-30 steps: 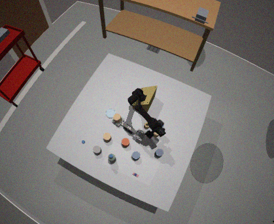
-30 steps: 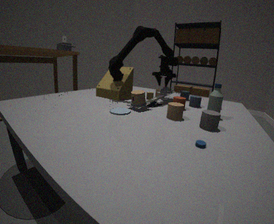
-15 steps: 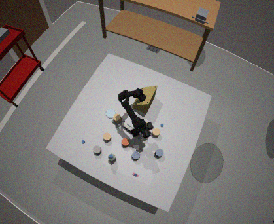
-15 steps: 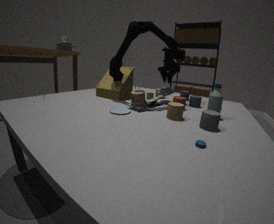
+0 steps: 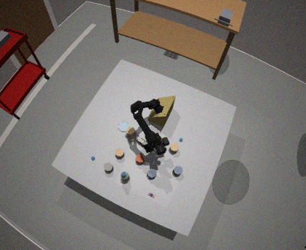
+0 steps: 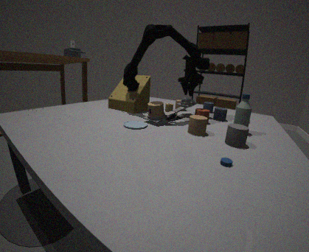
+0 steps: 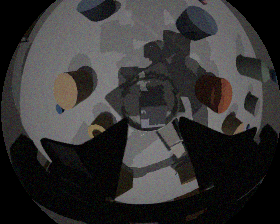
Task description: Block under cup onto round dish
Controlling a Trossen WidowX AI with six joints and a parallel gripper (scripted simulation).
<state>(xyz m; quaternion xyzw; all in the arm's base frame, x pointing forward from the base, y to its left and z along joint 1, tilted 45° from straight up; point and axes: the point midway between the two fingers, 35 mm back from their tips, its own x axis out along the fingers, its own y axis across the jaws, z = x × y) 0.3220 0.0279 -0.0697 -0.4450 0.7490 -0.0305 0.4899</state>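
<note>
The round pale-blue dish lies 140 mm behind my gripper tip, 340 mm to the right of it and 110 mm below it. Also, from my gripper tip: small tan block: 120 mm behind, 40 mm to the left, 90 mm below; bottle: 290 mm ahead, 160 mm to the right; small balance: 40 mm behind, 120 mm to the right, 80 mm below.
</note>
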